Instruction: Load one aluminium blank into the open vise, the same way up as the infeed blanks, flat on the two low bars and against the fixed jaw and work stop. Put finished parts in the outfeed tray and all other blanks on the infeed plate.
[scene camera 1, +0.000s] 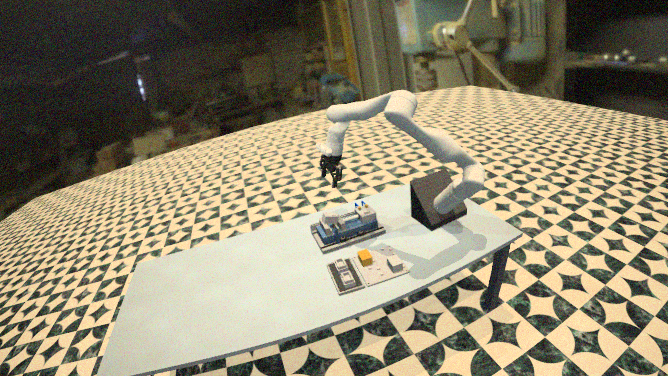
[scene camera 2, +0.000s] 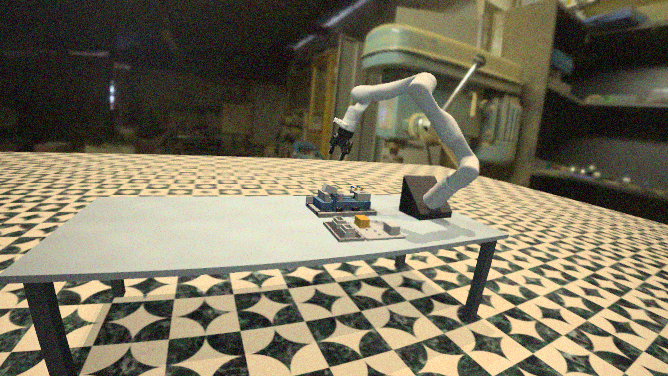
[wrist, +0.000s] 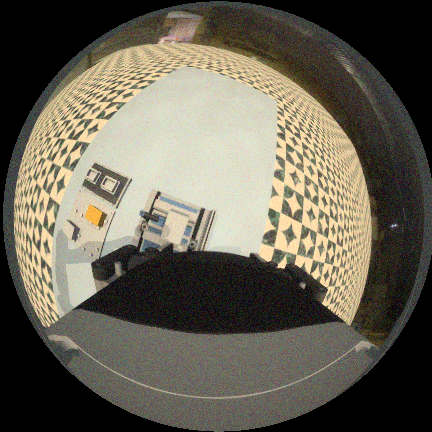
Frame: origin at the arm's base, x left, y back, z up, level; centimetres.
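Seen in the pictures: gripper, fingertip midpoint: (scene camera 1: 328, 182) (scene camera 2: 334, 157); arm's base, link origin: (scene camera 1: 442, 204) (scene camera 2: 430, 201).
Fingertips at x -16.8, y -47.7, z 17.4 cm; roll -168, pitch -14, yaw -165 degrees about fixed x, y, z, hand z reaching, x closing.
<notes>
Pixels of each thing's top centre, then the offset from my fingertips to it. Level surfaces: height alone.
- vise, top centre: (wrist: 162, 255) (scene camera 1: 344, 215) (scene camera 2: 342, 190) dx +5.3, dy +3.8, dz -15.3 cm
- pale raised block, top centre: (wrist: 174, 224) (scene camera 1: 329, 212) (scene camera 2: 329, 183) dx +5.2, dy -2.9, dz -11.9 cm
- infeed plate, top centre: (wrist: 84, 223) (scene camera 1: 379, 264) (scene camera 2: 375, 228) dx +33.5, dy +8.7, dz -24.4 cm
- orange block, top centre: (wrist: 92, 214) (scene camera 1: 364, 254) (scene camera 2: 362, 217) dx +29.1, dy +4.2, dz -20.8 cm
- grey block, top centre: (wrist: 67, 228) (scene camera 1: 394, 260) (scene camera 2: 392, 224) dx +38.1, dy +13.2, dz -20.8 cm
- pale table, surface height: dz -25.2 cm
The vise (scene camera 1: 356, 231) (scene camera 2: 325, 204) (wrist: 179, 205) has a blue body and pale jaws. A pale raised block (scene camera 1: 330, 217) (scene camera 2: 328, 190) shows at its left end; whether it is a jaw part or a blank is unclear. The infeed plate (scene camera 1: 376, 275) (scene camera 2: 372, 233) (wrist: 95, 237) carries an orange block (scene camera 1: 365, 257) (scene camera 2: 362, 221) (wrist: 95, 215) and a grey block (scene camera 1: 395, 262) (scene camera 2: 391, 228) (wrist: 73, 230). The dark outfeed tray (scene camera 1: 356, 280) (wrist: 119, 194) holds two pale parts with raised rims. My gripper (scene camera 1: 329, 179) (scene camera 2: 337, 154) (wrist: 210, 257) is open and empty, high above the vise side.
The pale table (scene camera 1: 225, 290) (scene camera 2: 175, 235) (wrist: 215, 135) bears everything. The dark wedge-shaped arm base (scene camera 1: 425, 205) (scene camera 2: 414, 197) stands to the right of the vise. Small blue uprights (scene camera 1: 360, 204) rise from the vise's right end. The infeed plate lies beside the outfeed tray.
</notes>
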